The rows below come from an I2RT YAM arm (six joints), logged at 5 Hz.
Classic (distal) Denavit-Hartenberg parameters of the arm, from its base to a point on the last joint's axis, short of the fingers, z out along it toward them. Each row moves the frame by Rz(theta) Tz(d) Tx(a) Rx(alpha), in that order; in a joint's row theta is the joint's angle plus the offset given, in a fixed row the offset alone. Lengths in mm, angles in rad.
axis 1: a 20; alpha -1.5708; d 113.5; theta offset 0
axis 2: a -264; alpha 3.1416; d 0; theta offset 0
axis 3: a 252.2; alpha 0; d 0; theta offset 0.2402
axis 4: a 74; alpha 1.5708; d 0; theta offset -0.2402
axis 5: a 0; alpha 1.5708; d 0; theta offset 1.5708
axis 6: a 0; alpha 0; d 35.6; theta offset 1.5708
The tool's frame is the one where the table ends.
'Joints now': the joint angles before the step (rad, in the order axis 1, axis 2, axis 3, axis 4, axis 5, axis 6). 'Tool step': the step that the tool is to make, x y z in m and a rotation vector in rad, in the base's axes. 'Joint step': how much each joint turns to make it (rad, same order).
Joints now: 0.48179 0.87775 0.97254 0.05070 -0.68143 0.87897
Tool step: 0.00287 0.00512 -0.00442 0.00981 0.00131 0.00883
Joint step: 0.01790 0.01337 -0.01866 0.04176 0.01036 0.01001
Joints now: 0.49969 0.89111 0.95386 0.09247 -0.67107 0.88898
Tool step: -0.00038 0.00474 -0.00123 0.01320 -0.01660 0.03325
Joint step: 0.02025 0.00786 -0.01296 0.04622 -0.01224 0.00711
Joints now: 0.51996 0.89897 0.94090 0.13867 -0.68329 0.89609
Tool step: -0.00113 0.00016 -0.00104 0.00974 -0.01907 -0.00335
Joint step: 0.00463 -0.00572 -0.01421 0.02780 0.00763 -0.00329
